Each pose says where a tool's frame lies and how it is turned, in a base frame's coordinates. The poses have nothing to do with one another.
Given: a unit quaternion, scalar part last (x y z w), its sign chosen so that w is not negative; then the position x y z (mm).
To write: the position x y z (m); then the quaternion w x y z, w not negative. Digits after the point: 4 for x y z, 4 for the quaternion.
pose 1, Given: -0.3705, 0.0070, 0.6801, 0.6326, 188.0, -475.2, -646.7
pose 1, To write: 0.1880, -0.4752, -0.6467, 0.6326, -0.3705, 0.0070, 0.6801
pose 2, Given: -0.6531, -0.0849, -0.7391, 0.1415, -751.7, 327.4, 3.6
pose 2, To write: -0.7517, 0.3274, 0.0036, 0.1415, -0.6531, -0.0849, -0.7391
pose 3, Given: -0.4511, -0.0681, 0.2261, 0.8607, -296.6, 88.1, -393.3
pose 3, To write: -0.2966, 0.0881, -0.3933, 0.8607, -0.4511, -0.0681, 0.2261
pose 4, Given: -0.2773, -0.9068, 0.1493, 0.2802, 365.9, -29.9, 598.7
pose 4, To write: 0.3659, -0.0299, 0.5987, 0.2802, -0.2773, -0.9068, 0.1493
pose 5, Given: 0.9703, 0.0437, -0.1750, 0.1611, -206.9, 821.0, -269.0
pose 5, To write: -0.2069, 0.8210, -0.2690, 0.1611, 0.9703, 0.0437, -0.1750
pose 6, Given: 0.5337, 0.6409, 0.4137, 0.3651, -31.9, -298.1, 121.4
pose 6, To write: -0.0319, -0.2981, 0.1214, 0.3651, 0.5337, 0.6409, 0.4137
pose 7, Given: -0.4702, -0.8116, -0.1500, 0.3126, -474.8, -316.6, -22.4
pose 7, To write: -0.4748, -0.3166, -0.0224, 0.3126, -0.4702, -0.8116, -0.1500
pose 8, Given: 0.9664, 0.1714, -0.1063, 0.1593, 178.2, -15.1, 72.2
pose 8, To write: 0.1782, -0.0151, 0.0722, 0.1593, 0.9664, 0.1714, -0.1063
